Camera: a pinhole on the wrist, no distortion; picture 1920 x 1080 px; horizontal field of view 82.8 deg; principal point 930.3 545.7 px. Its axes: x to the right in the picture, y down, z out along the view. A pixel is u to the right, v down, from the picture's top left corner.
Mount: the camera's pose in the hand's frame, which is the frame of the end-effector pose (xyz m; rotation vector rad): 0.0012 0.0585 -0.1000 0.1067 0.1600 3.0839
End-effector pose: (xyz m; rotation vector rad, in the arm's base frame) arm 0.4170 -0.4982 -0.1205 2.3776 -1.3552 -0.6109
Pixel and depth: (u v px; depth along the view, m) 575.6 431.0 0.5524
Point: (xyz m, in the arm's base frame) 0.1772 -0.8040 -0.4521
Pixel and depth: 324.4 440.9 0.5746
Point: 0.2403 -0.9232 -0.4953
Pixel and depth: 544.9 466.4 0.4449
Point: 0.2417 -0.7517 -0.3758
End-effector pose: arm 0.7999 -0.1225 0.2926 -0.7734 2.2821 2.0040
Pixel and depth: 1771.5 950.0 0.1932
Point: 0.8810 0.0288 0.3308
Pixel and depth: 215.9 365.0 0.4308
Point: 0.3707 0.0557 0.2824
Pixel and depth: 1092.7 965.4 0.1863
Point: 0.7825 -0.0282 0.2878
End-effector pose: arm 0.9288 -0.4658 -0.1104 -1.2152 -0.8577 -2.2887
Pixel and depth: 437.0 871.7 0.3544
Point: 0.9682 -0.2914 0.1444
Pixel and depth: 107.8 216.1 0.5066
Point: 1.0588 -0.4232 0.4824
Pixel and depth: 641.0 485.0 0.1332
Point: 0.9678 -0.5054 -0.0336
